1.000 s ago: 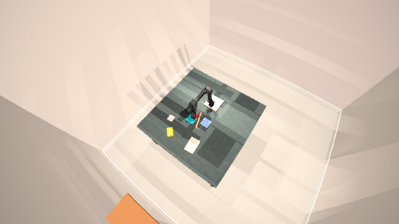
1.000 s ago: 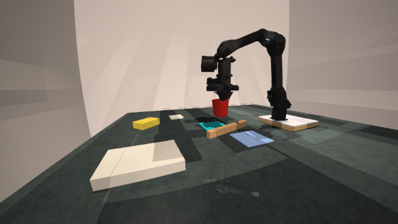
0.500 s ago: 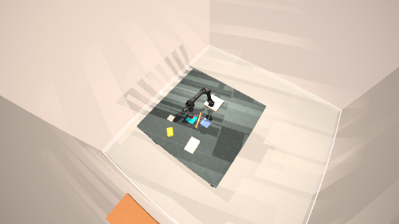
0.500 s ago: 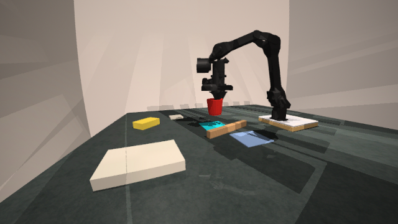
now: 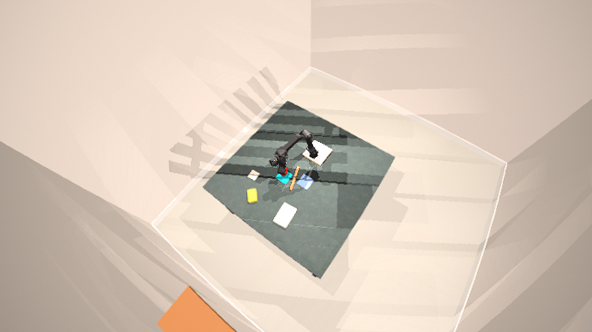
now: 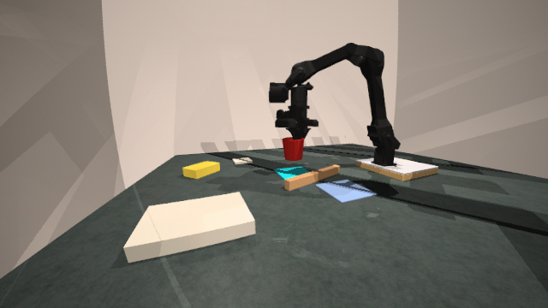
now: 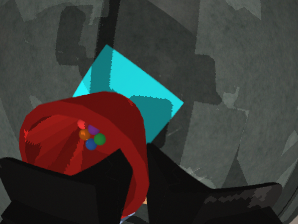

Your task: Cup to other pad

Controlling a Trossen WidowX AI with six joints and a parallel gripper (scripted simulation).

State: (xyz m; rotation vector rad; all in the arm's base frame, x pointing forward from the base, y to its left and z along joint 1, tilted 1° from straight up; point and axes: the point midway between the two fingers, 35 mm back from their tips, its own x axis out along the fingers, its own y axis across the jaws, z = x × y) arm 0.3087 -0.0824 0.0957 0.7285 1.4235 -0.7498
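Right now my gripper tip is 90 mm above the cyan pad, 20 mm to the right of it and 20 mm short of it. Also, from my gripper tip: wooden bar: 110 mm to the left, 80 mm below, 20 mm behind; then light blue pad: 200 mm to the left, 90 mm below, 60 mm behind; then red cup: 20 mm to the left, 20 mm ahead.
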